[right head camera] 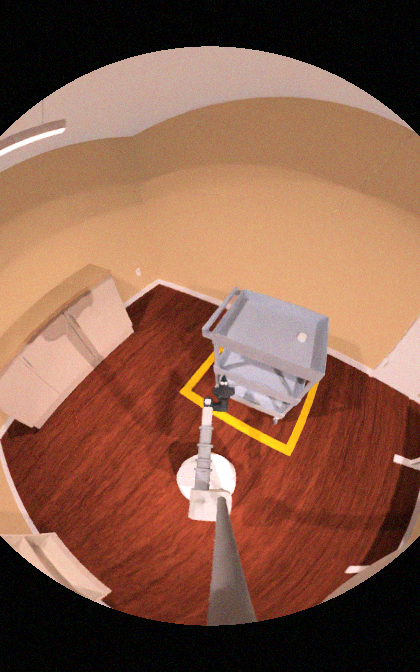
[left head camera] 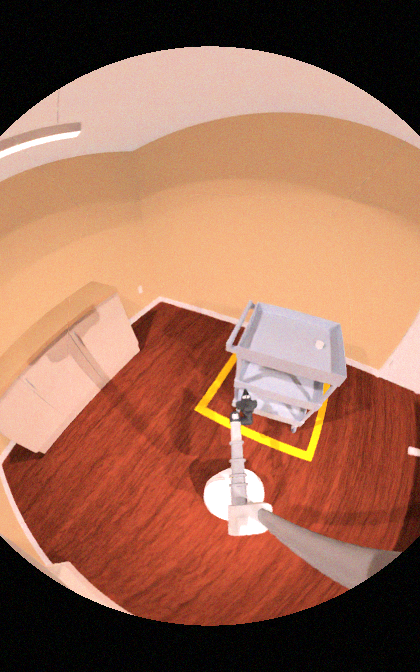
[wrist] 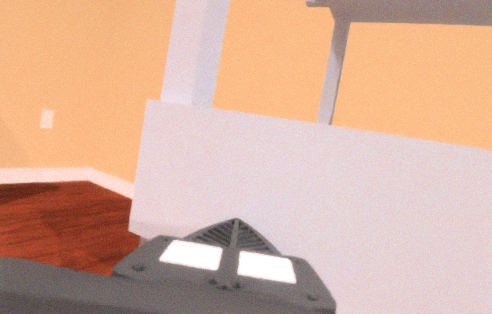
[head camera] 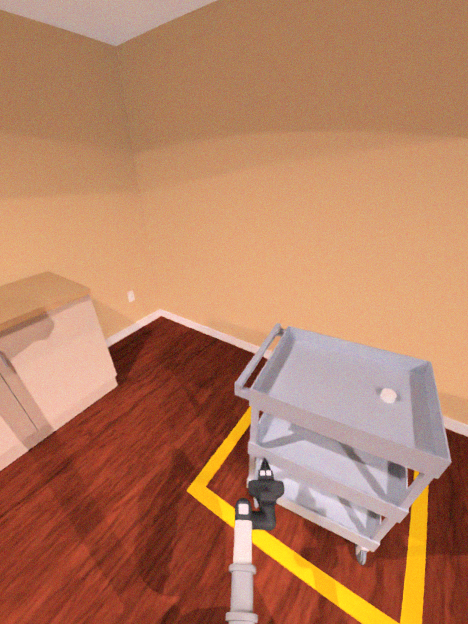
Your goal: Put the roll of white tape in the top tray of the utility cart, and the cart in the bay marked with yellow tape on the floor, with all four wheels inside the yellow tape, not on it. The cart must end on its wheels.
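The grey utility cart (head camera: 347, 448) (left head camera: 295, 362) (right head camera: 270, 352) (wrist: 310, 200) stands upright on its wheels. The roll of white tape (head camera: 388, 395) (left head camera: 320, 344) (right head camera: 302, 337) lies in its top tray. The yellow tape (head camera: 312, 577) (left head camera: 275, 446) (right head camera: 255, 434) marks the bay around the cart. The visible near right wheel (head camera: 361, 554) is inside the tape; the far wheels are hidden, and the near left one is partly hidden by the gripper. My gripper (head camera: 264, 463) (left head camera: 245, 393) (right head camera: 223, 379) (wrist: 234, 240) is shut and empty, at the cart's near side by its left end; contact is unclear.
A low cabinet (head camera: 70, 352) (left head camera: 107, 340) (right head camera: 100, 320) with a wooden top stands at the left. The room's wall (head camera: 302, 226) rises behind the cart. My round white base (left head camera: 217, 495) (right head camera: 190, 477) is on the near side of the bay, outside the tape.
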